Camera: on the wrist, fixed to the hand. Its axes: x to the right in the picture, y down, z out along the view.
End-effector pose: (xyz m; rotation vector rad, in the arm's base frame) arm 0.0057 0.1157 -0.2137 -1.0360 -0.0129 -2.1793
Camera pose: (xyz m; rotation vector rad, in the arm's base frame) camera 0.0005 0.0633 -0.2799 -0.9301 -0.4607 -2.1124
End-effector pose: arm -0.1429 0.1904 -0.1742 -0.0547 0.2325 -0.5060
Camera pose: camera -0.1420 0.2438 -0.2398 0.2545 0.0656 -0.6211
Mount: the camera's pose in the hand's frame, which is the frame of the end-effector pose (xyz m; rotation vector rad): -0.0116 0.0543 -0.0638 0.3467 -0.0763 -0.0845
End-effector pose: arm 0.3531 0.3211 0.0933 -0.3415 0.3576 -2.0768
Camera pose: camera 0.3770 0.3118 0.0127 -0.2284 -0.0657 -2.1538
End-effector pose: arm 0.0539 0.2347 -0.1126 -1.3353 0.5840 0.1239
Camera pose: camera 0.0009 0.1912 -0.1621 -1.0120 0.4595 0.0032
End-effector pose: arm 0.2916 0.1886 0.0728 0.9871 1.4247 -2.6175
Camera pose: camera 0.3499 0.2017 0.0129 -0.7780 -0.9494 2.7370
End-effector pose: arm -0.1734 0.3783 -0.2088 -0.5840 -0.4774 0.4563
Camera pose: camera -0.1626 0.3864 -0.2923 -0.2123 -0.4805 0.4691
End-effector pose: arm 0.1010 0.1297 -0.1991 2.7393 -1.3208 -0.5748
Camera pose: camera 0.0761 0.0966 -0.1253 -2.5377 1.1907 0.4117
